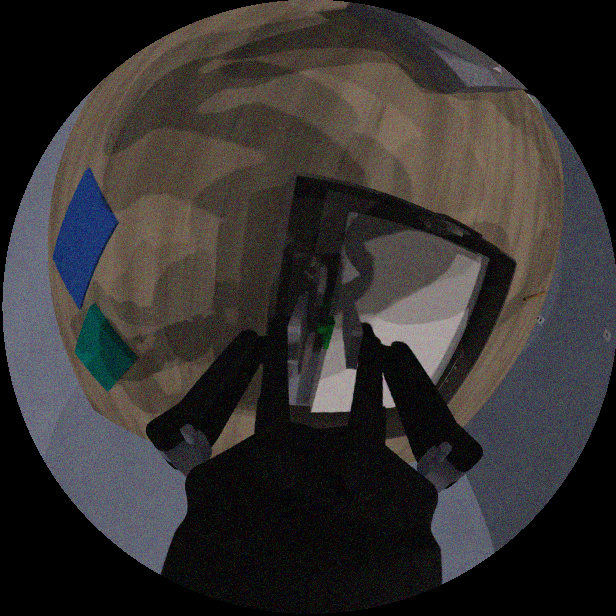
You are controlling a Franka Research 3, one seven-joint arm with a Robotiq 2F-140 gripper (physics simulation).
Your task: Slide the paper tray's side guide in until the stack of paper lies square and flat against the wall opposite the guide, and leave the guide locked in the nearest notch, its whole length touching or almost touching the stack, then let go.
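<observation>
The black paper tray (396, 287) lies on the wooden table, right of centre. The white paper stack (425, 321) fills its right part, partly in shadow, and reaches close to the right wall (494, 298). The grey side guide (313, 321) runs along the tray's left part and carries a small green tab (325, 334). My gripper (321, 344) is down over the guide, one black finger on each side, closed against it. A pale wedge of paper shows between the guide and the right finger near the tray's front edge.
A blue flat piece (83, 236) and a green block (103, 347) lie at the table's left edge. A grey object (476, 71) sits at the far right corner. The table's rim curves close to the tray's right and front sides.
</observation>
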